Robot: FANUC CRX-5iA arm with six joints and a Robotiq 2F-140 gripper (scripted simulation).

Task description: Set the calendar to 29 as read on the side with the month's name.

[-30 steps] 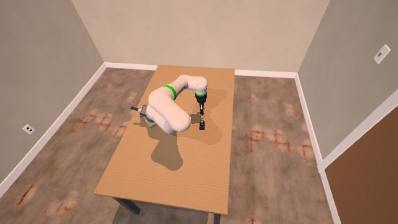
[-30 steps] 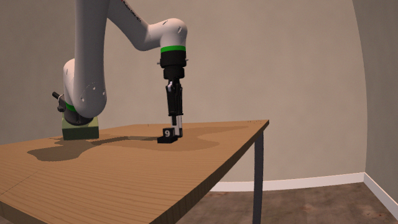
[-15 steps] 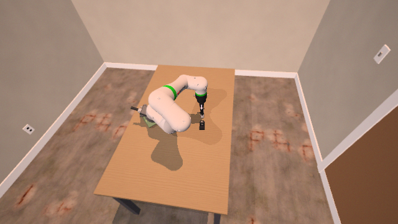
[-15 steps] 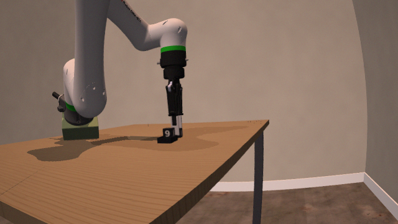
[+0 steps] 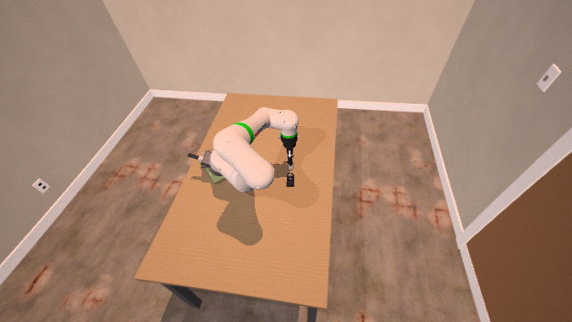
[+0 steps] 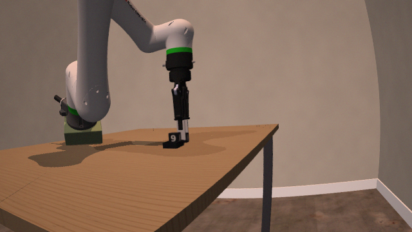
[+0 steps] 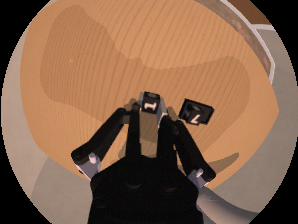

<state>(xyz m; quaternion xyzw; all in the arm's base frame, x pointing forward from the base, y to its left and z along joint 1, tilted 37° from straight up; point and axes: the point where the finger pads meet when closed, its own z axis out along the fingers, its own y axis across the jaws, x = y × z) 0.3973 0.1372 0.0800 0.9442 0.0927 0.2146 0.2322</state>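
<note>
Right now my hand is 110 mm to the left of the black calendar tray, 30 mm above it and 10 mm short of it.
</note>
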